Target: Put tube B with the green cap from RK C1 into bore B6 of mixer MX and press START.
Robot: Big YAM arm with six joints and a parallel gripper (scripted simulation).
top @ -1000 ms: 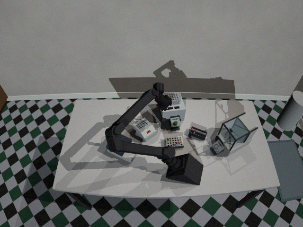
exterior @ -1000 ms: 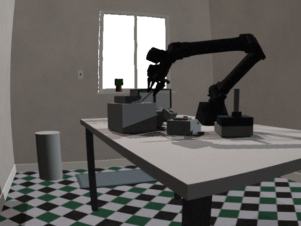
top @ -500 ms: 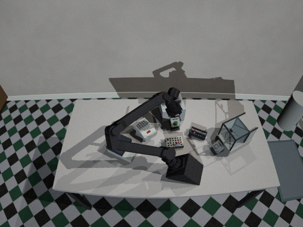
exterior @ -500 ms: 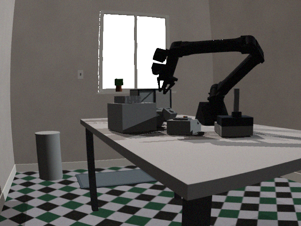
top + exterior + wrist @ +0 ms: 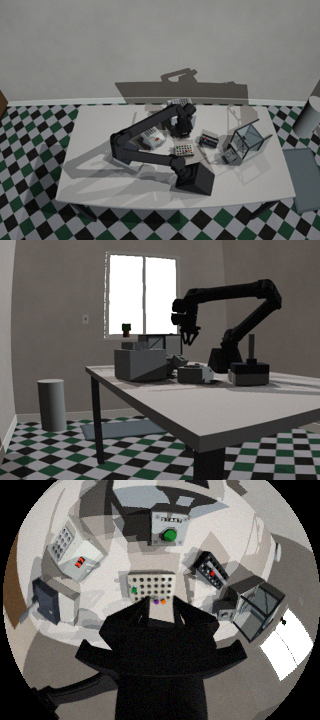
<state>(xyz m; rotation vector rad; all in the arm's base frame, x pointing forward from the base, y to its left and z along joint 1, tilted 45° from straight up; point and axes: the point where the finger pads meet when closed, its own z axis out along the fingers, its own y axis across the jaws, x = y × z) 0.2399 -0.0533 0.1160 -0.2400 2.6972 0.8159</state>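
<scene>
The tube B is 40 mm behind my hand, 40 mm to the left of it and 130 mm below it. From my hand the other things lie so: tube rack RK: 40 mm behind, 10 mm to the right, 140 mm below; green start key: 100 mm ahead, 10 mm to the right, 90 mm below; magnet block MG: 60 mm ahead, 190 mm to the right, 140 mm below.
</scene>
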